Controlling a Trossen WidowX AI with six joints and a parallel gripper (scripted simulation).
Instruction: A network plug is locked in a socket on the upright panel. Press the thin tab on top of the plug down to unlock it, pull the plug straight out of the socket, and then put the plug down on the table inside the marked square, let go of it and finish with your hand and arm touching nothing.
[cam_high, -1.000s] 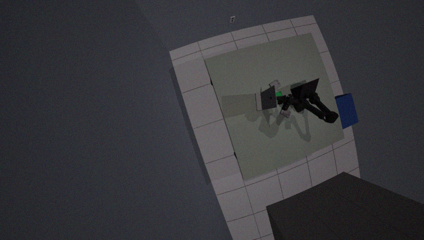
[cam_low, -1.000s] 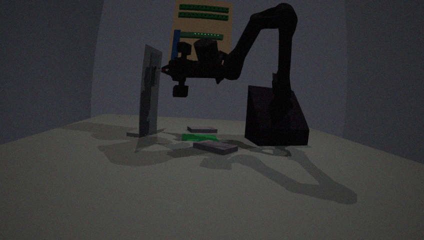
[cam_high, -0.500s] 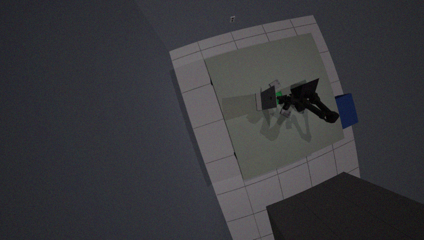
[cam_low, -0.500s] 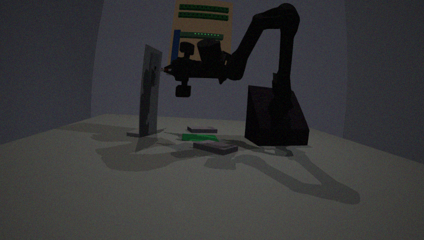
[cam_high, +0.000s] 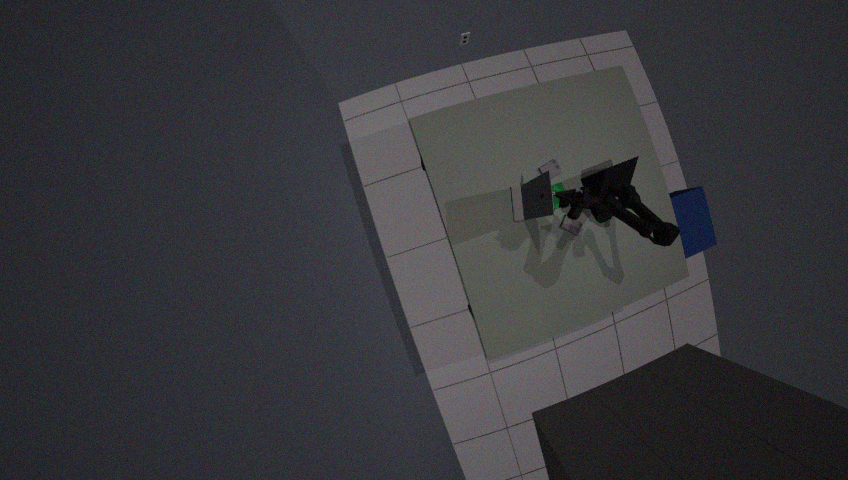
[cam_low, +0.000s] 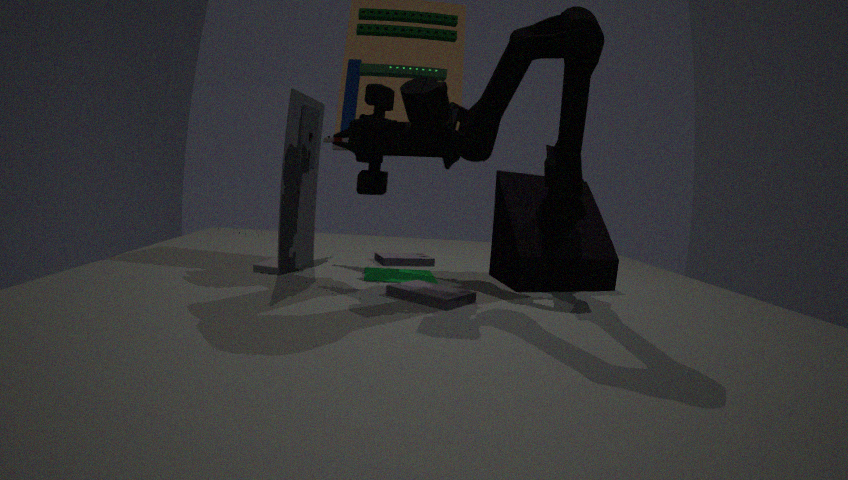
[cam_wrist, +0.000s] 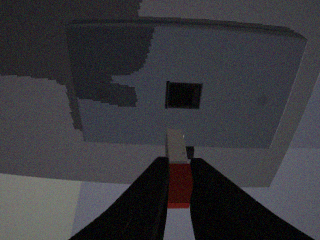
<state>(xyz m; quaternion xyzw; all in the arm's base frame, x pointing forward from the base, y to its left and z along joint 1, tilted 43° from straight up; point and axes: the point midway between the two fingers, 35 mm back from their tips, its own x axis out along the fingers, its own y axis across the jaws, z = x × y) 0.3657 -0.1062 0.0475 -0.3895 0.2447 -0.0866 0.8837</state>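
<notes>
Right now my gripper tip is 230 mm above the green marked square, 130 mm past it and 20 mm to the right of it. The rest, counted from my gripper tip: network plug right at my gripper tip.
</notes>
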